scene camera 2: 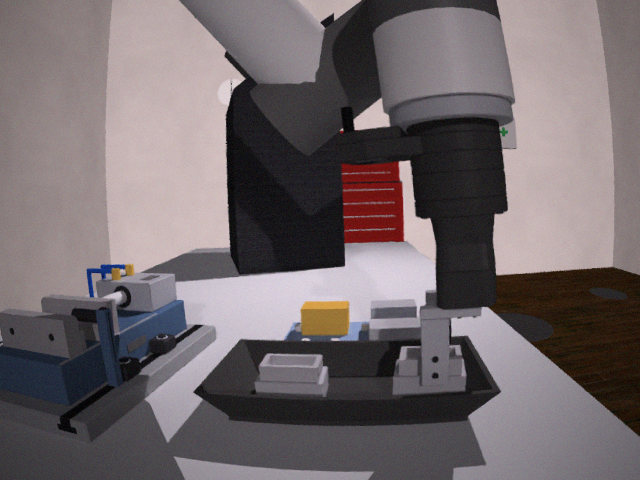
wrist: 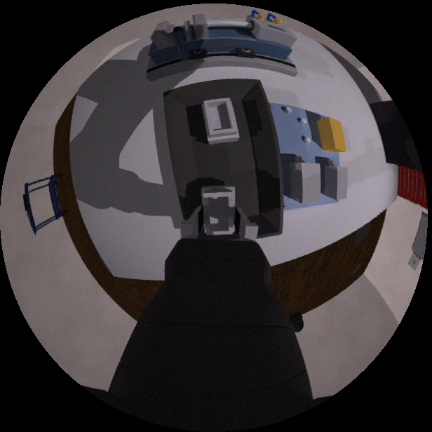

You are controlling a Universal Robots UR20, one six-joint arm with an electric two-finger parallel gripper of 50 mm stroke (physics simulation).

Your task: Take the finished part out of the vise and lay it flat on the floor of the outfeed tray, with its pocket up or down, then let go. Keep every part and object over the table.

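Places are measured from the arm's base along level axes (x ahead, y left, z up), in centimetres.
Where they show: gripper, between the fingertips: (scene camera 2: 437, 372).
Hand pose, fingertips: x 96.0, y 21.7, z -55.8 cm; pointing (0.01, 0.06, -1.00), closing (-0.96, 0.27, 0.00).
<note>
Things, the pixels of their top centre, and the offset from my fingertips. "*": a spot on its surface instead.
- finished part, centre of its top: (scene camera 2: 431, 352) dx -0.1, dy -0.7, dz +1.9 cm
- grey part, centre of its top: (scene camera 2: 291, 360) dx -3.3, dy -12.5, dz +0.5 cm
- vise, centre of its top: (scene camera 2: 89, 289) dx -9.5, dy -36.4, dz +5.7 cm
- blue plate, a spot on its surface: (scene camera 2: 356, 330) * dx -23.8, dy -5.9, dz -3.4 cm
- yellow block, centre of its top: (scene camera 2: 325, 305) dx -24.3, dy -9.9, dz +0.2 cm
The finished part (scene camera 2: 407, 382) (wrist: 218, 231), a light grey stepped block, is between the fingers of my gripper (scene camera 2: 435, 376) (wrist: 218, 214), which is shut on it. The part is level, pocket up, inside the right end of the dark outfeed tray (scene camera 2: 341, 408) (wrist: 270, 165) in the scene view. It is down at or close to the tray floor; the front wall hides whether its underside touches. Another grey part (scene camera 2: 292, 376) (wrist: 221, 131) lies pocket up at the tray's other end, apart from it. The vise (scene camera 2: 85, 381) (wrist: 225, 44) stands at the left in the scene view.
Behind the tray, a blue plate (scene camera 2: 356, 330) (wrist: 287, 129) bears a yellow block (scene camera 2: 324, 318) (wrist: 331, 134) and two grey blocks (scene camera 2: 393, 330) (wrist: 307, 182). The tray walls rise close around the gripper. The table's right edge is near the tray.
</note>
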